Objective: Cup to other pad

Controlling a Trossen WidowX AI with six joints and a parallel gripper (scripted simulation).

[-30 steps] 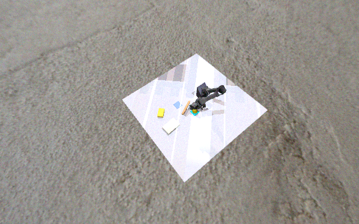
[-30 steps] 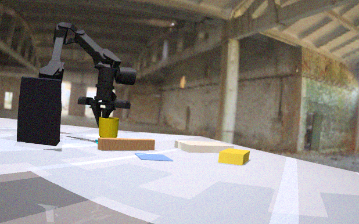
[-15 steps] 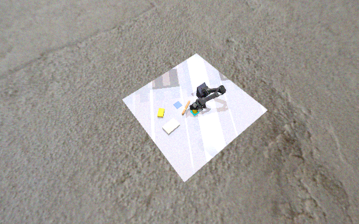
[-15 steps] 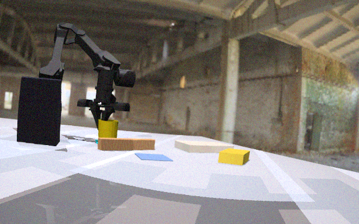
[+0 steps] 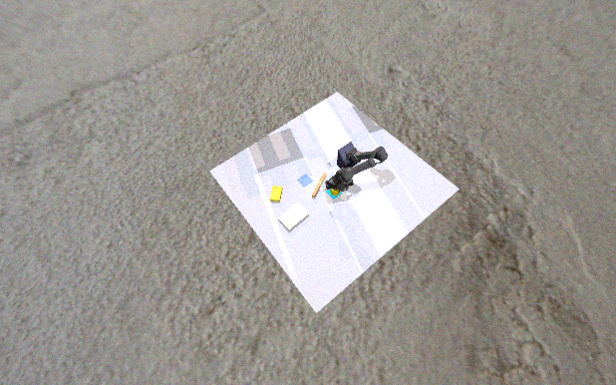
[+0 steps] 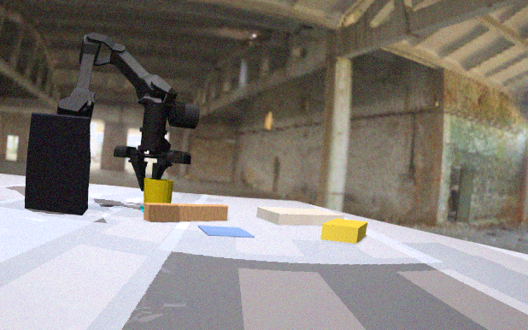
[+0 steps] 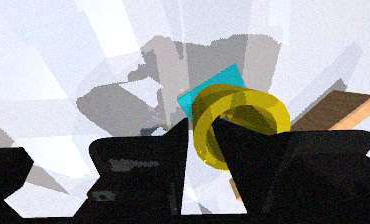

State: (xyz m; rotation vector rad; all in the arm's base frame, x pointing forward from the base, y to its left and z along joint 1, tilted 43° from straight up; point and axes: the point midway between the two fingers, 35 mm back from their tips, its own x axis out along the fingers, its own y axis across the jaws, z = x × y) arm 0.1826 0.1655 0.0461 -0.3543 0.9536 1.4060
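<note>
The yellow cup is 2 cm ahead of my gripper tip and 1 cm to the right of it. From my gripper tip the other things lie so: blue marble 3 cm ahead, 2 cm to the right, 2 cm below; wooden bar 11 cm to the right, 10 cm ahead, 3 cm below; cyan pad 5 cm below, 3 cm ahead, 1 cm to the right.
</note>
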